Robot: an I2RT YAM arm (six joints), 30 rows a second.
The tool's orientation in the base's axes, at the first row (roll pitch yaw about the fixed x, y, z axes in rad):
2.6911, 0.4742, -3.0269
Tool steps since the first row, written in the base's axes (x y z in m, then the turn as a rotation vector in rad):
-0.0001, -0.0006, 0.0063, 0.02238, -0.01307, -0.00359
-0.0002, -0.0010, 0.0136, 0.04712, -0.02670, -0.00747
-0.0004, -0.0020, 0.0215, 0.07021, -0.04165, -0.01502
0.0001, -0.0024, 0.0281, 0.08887, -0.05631, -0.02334
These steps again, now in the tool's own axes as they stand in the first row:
-0.0027, 0.0019, -0.0054, -0.01681, -0.01951, 0.00463
-0.0059, 0.0045, -0.0114, -0.03552, -0.04033, 0.01007
-0.0093, 0.0067, -0.0183, -0.05095, -0.06322, 0.01723
-0.0127, 0.0088, -0.0236, -0.06215, -0.08483, 0.02355

